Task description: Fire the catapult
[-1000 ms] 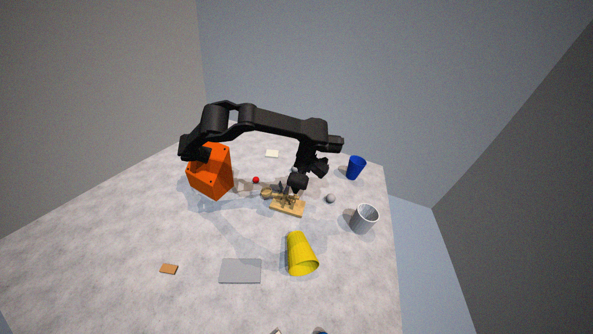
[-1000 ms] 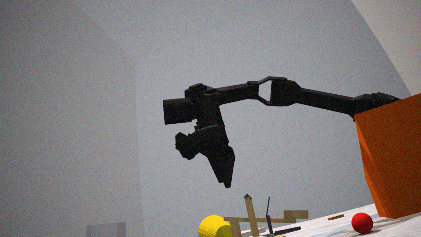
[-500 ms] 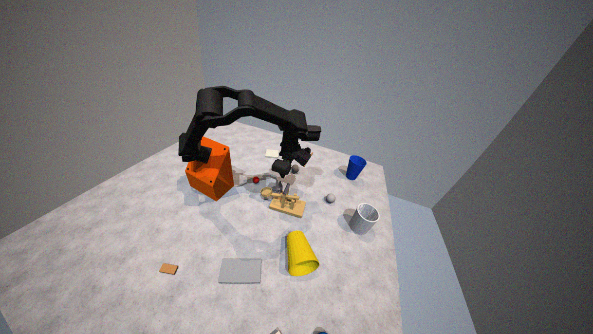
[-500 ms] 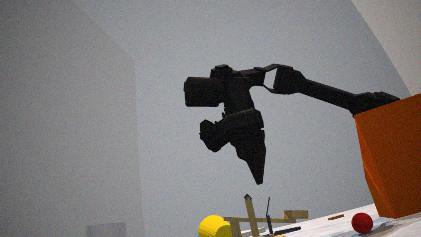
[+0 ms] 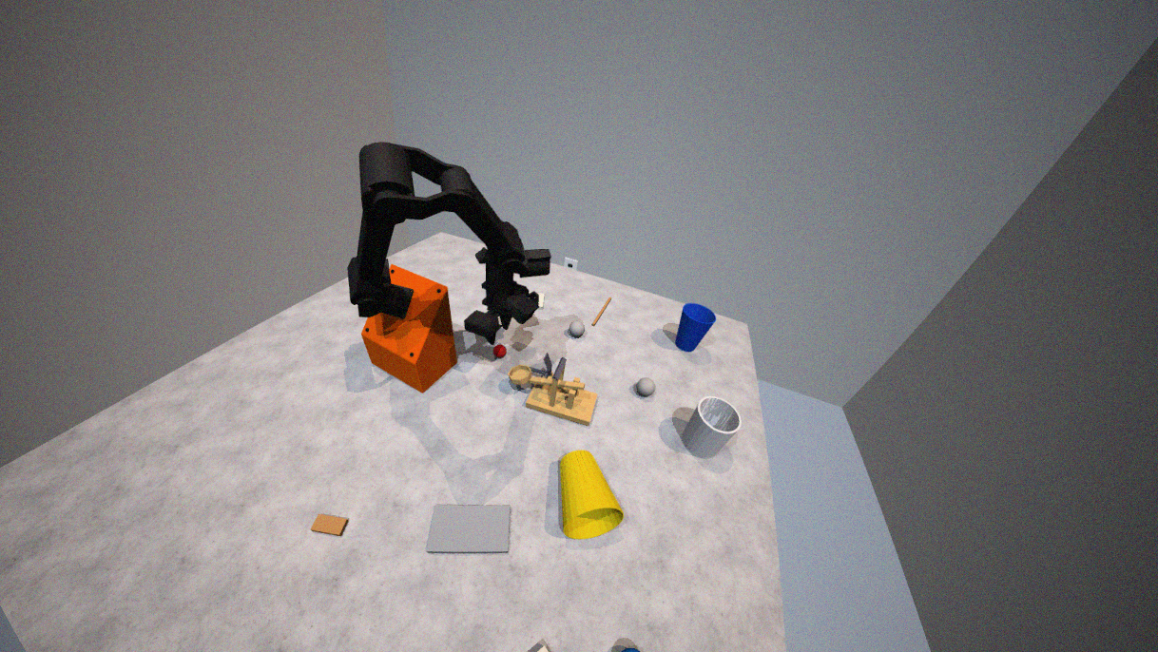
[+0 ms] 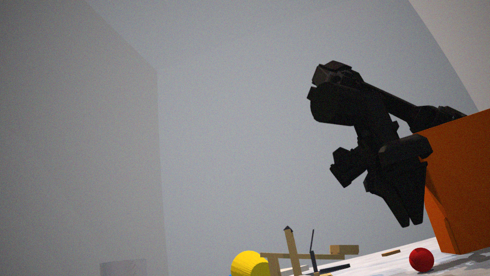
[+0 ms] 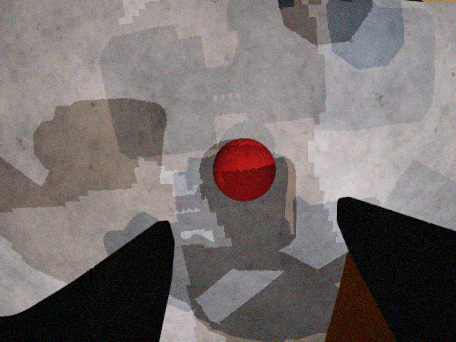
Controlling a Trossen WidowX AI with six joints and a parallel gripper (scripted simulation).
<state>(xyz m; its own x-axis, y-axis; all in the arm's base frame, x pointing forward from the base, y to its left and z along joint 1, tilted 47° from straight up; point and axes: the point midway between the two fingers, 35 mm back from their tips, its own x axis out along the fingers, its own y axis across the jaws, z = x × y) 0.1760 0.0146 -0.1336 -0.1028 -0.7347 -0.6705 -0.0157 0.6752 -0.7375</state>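
The red ball is 50 mm below my gripper tip. The rest, counted from my gripper tip: grey flat plate: 370 mm to the right, 160 mm ahead, 60 mm below; then wooden catapult: 160 mm ahead, 50 mm to the right, 10 mm below; then stick: 320 mm to the left, 180 mm ahead, 60 mm below.
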